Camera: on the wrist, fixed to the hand. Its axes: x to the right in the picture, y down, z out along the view.
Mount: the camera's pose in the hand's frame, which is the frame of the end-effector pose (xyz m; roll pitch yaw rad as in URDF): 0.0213 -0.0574 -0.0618 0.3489 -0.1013 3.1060
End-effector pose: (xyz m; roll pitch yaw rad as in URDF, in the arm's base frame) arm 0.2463 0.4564 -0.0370 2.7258 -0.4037 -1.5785
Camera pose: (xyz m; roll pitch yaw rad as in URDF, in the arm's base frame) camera 0.3237 0.4493 0.0020 -2.3433 0.4808 1.6458
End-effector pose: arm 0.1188 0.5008 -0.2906 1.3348 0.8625 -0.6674
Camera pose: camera 0.1167 0.5619 -0.3525 -1.1030 -0.9155 2.6225
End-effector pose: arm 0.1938 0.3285 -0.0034 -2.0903 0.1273 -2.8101
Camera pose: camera 0.1560 0.3421 0.0738 2.4435 -0.0460 0.2612
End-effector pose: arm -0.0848 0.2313 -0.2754 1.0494 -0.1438 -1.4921
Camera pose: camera -0.0573 0.2007 -0.3521 -0.6951 0.0623 1.7197
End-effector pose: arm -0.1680 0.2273 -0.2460 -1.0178 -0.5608 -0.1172
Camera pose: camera -0.1684 0.1440 -0.2208 1.3014 0.5344 2.9025
